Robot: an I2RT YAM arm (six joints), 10 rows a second.
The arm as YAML. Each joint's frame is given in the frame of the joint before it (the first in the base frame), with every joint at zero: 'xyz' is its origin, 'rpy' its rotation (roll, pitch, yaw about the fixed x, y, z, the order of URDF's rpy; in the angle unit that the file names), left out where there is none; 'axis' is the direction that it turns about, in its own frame. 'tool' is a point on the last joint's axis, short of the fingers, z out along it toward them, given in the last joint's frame.
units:
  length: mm
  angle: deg
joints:
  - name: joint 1
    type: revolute
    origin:
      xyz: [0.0, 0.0, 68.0]
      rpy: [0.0, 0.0, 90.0]
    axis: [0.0, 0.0, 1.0]
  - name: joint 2
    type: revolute
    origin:
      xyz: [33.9, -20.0, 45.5]
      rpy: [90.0, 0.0, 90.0]
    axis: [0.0, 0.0, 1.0]
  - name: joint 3
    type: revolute
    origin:
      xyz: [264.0, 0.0, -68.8]
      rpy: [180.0, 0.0, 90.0]
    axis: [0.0, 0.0, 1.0]
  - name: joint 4
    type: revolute
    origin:
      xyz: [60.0, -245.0, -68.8]
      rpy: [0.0, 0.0, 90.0]
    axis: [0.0, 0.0, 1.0]
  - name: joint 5
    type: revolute
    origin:
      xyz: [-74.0, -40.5, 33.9]
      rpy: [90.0, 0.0, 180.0]
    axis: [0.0, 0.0, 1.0]
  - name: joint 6
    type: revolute
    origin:
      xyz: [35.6, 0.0, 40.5]
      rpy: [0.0, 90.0, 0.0]
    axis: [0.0, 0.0, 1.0]
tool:
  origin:
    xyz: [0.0, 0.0, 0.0]
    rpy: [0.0, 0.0, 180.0]
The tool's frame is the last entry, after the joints.
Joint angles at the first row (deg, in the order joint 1, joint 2, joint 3, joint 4, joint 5, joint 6):
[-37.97 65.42 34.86 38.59 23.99 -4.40]
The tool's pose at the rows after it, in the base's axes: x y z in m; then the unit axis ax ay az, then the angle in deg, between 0 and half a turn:
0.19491 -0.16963 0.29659 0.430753 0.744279 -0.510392 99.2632
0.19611 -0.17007 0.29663 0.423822 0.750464 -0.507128 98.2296
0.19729 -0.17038 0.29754 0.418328 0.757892 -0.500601 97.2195
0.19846 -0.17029 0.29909 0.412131 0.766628 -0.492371 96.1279
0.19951 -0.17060 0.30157 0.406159 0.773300 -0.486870 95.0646
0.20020 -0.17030 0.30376 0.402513 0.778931 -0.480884 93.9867
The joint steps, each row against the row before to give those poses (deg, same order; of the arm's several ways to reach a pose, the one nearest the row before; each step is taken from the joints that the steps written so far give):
[0.00 0.26 0.03 1.03 -1.16 0.03]
[-0.08 0.38 -0.01 0.90 -1.33 0.02]
[-0.07 0.22 0.21 0.26 -1.39 0.33]
[-0.02 0.08 0.30 0.00 -1.52 0.40]
[-0.09 0.11 0.46 0.08 -1.36 0.26]
[0.00 -0.02 0.30 0.10 -1.13 0.42]

